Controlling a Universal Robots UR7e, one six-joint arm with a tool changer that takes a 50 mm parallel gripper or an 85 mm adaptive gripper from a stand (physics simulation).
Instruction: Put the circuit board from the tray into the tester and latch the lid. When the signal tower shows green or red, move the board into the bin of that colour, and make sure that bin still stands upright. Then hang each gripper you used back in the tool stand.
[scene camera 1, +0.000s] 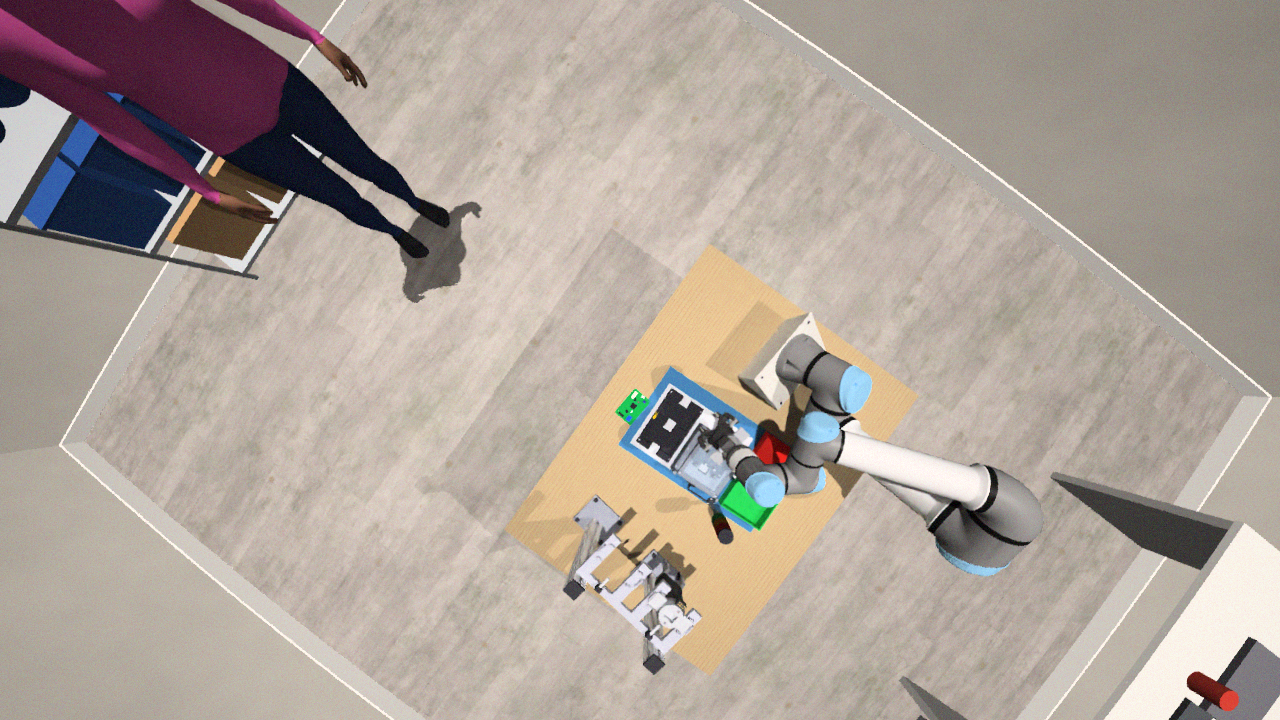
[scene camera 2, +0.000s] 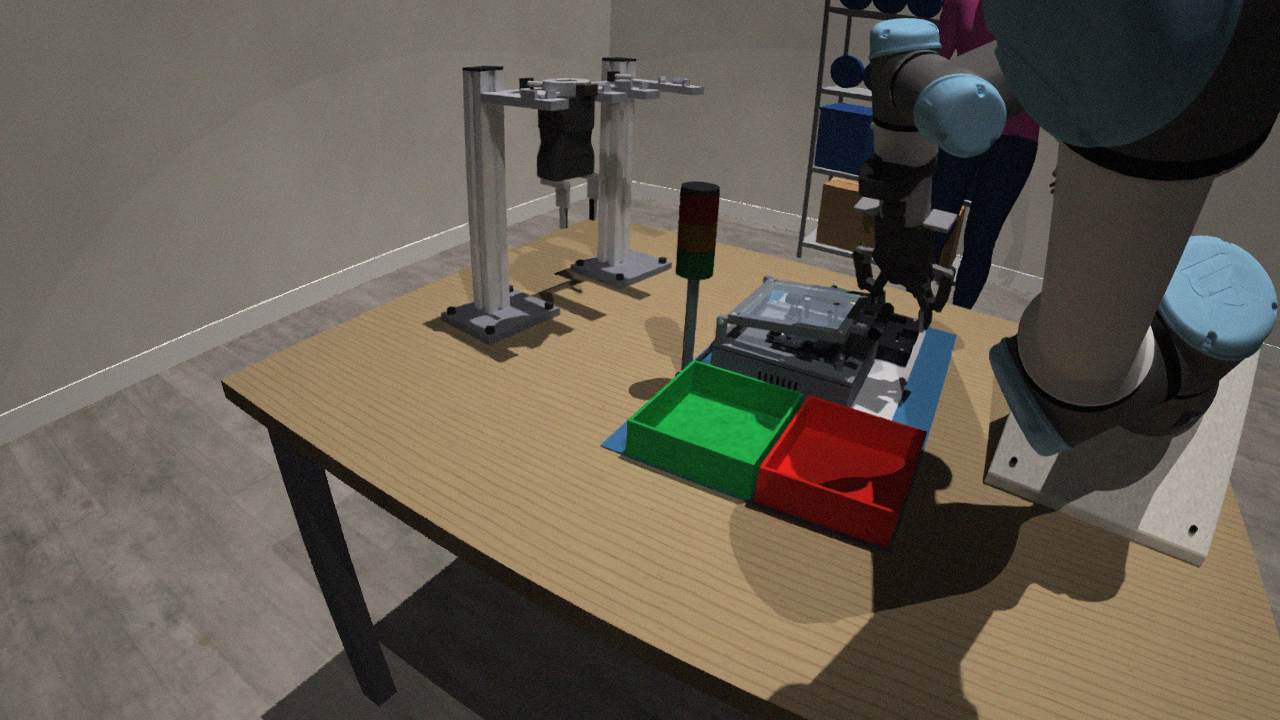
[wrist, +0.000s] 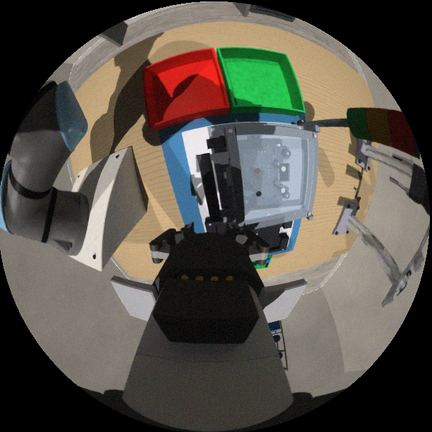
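Where they show: arm's base, link origin: (scene camera 1: 792, 355).
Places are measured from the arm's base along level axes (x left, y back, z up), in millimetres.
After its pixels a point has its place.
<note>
My gripper (scene camera 2: 902, 304) (wrist: 215, 230) is open, low beside the tester's dark latch side. The tester (scene camera 2: 774, 368) {y -423, x 136, z -94 mm} has its clear lid (scene camera 1: 707, 467) {y -438, x 42, z -40 mm} (scene camera 2: 792, 307) {y -440, x 68, z -40 mm} (wrist: 275, 175) over it; a gap shows beneath the lid in scene camera 2. Whether a board lies inside is unclear. A green board (scene camera 1: 630, 406) {y -465, x -268, z -137 mm} (wrist: 262, 262) lies beside the blue mat, near the black tray (scene camera 1: 666, 426) {y -435, x -128, z -137 mm}. The signal tower (scene camera 1: 722, 526) {y -521, x 143, z 97 mm} (scene camera 2: 698, 231) {y -520, x 180, z 67 mm} (wrist: 380, 124) looks unlit. The green bin (scene camera 2: 689, 465) {y -418, x 327, z -125 mm} (wrist: 260, 82) and red bin (scene camera 2: 827, 510) {y -269, x 309, z -119 mm} (wrist: 200, 62) stand upright, empty.
The tool stand (scene camera 2: 487, 192) {y -856, x 204, z 57 mm} holds a hanging gripper (scene camera 2: 565, 134) beyond the signal tower. The arm's pale mounting plate (scene camera 2: 1109, 492) {y -3, x 104, z -108 mm} (wrist: 105, 200) stands on the other side of the tester. A person (scene camera 1: 196, 80) stands on the floor near a shelf unit.
</note>
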